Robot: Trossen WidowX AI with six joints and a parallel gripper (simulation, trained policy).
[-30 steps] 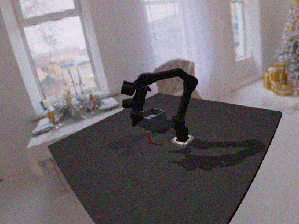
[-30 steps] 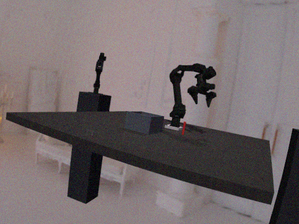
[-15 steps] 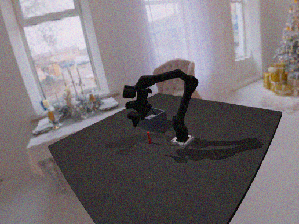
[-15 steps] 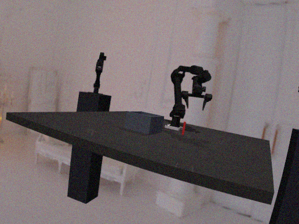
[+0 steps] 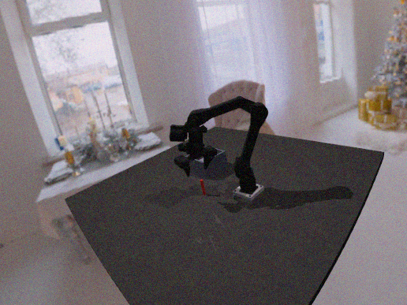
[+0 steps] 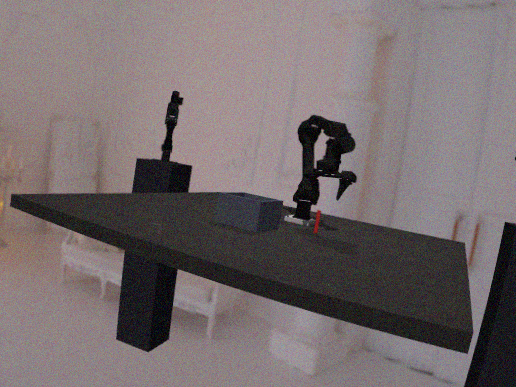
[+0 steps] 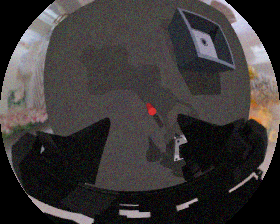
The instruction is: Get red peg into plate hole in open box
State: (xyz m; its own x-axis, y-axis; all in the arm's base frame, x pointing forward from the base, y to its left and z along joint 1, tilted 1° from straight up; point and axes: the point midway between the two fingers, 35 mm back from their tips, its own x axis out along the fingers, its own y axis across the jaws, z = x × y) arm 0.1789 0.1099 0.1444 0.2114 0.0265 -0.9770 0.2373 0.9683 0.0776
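Now: the red peg 1 cm to the right of my gripper tip and 9 cm below it. Also, from my gripper tip: blue-grey box: 14 cm ahead, 22 cm to the right, 10 cm below.
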